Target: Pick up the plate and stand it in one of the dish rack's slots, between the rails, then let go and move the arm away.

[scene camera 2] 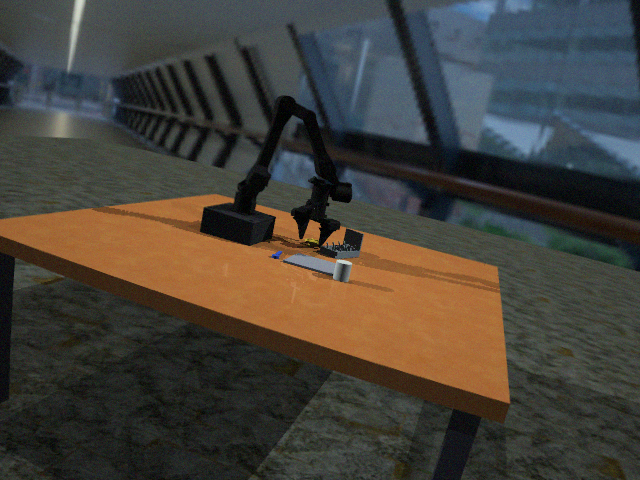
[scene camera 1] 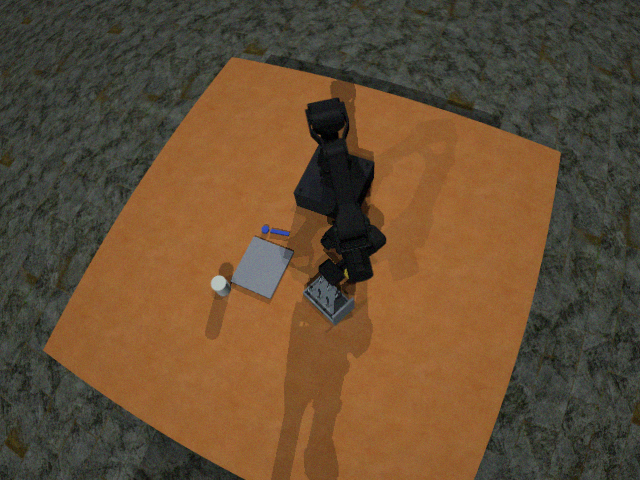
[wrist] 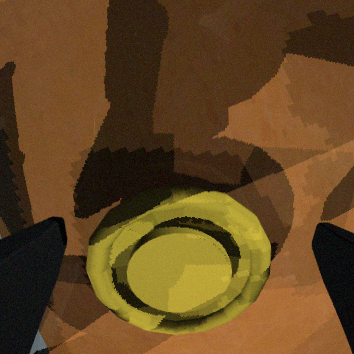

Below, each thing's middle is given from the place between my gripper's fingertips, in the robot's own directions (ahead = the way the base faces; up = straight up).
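So you can picture it, my gripper is 10 mm to the right of the yellow plate [wrist: 179, 259] and 10 mm short of it. There's a grey mat [scene camera 1: 261, 268] that's 140 mm ahead of my hand and 220 mm to the right of it, and a grey dish rack [scene camera 1: 327, 299] that's 120 mm ahead of my hand and 30 mm above it.
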